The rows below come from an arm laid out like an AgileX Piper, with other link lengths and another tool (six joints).
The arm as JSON. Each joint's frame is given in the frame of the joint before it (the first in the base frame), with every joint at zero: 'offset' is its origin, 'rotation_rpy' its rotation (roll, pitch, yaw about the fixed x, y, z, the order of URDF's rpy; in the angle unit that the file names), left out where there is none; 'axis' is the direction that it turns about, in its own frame. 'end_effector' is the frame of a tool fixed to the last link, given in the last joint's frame.
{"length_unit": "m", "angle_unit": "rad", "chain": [
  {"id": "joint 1", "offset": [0.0, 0.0, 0.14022], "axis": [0.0, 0.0, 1.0]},
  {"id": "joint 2", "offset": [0.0, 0.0, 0.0], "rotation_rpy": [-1.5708, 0.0, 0.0], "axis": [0.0, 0.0, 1.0]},
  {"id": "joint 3", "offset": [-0.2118, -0.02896, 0.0], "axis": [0.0, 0.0, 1.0]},
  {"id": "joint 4", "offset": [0.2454, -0.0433, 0.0], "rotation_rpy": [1.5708, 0.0, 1.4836], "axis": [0.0, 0.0, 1.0]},
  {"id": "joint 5", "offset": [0.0, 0.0, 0.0], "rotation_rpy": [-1.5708, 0.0, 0.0], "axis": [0.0, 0.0, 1.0]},
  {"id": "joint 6", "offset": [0.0, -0.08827, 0.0], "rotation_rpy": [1.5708, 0.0, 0.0], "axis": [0.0, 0.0, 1.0]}
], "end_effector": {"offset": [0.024, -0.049, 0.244], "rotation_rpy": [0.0, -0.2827, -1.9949]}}
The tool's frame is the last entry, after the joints.
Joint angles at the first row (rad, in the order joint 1, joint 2, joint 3, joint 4, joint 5, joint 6):
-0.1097 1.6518 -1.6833 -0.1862 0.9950 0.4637
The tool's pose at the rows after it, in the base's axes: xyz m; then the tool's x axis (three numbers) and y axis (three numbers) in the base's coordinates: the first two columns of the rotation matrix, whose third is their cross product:
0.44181, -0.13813, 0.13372, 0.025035, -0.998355, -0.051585, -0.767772, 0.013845, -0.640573
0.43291, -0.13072, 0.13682, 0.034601, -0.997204, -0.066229, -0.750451, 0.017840, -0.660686
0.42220, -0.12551, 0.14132, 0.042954, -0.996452, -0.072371, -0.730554, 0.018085, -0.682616
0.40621, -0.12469, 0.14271, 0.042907, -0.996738, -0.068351, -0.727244, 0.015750, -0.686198
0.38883, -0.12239, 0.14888, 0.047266, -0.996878, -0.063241, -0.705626, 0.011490, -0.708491
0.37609, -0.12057, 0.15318, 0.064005, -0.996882, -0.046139, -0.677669, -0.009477, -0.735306
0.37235, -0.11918, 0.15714, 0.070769, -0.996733, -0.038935, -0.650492, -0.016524, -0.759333
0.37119, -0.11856, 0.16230, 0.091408, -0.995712, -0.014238, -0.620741, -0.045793, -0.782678
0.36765, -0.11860, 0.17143, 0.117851, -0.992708, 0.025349, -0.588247, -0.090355, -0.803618
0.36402, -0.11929, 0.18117, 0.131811, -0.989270, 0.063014, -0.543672, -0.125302, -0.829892
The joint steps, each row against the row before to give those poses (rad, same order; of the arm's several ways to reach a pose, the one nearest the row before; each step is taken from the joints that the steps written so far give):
0.0000 -0.0719 0.0660 -0.0004 0.0000 -0.0083
0.0000 -0.0819 0.0891 0.0191 -0.0326 -0.0001
0.0000 -0.0912 0.0931 0.0112 -0.0312 0.0001
0.0000 -0.0799 0.0748 -0.0033 -0.0001 0.0000
0.0000 -0.1182 0.1015 0.0000 -0.0147 -0.0001
0.0000 -0.1153 0.1074 0.0000 -0.0344 -0.0136
0.0000 -0.0649 0.0612 0.0000 -0.0334 0.0000
0.0000 -0.0619 0.0611 0.0000 -0.0421 -0.0212
0.0000 -0.0743 0.0572 0.0001 -0.0298 -0.0379
0.0000 -0.0858 0.0700 -0.0076 -0.0427 -0.0201

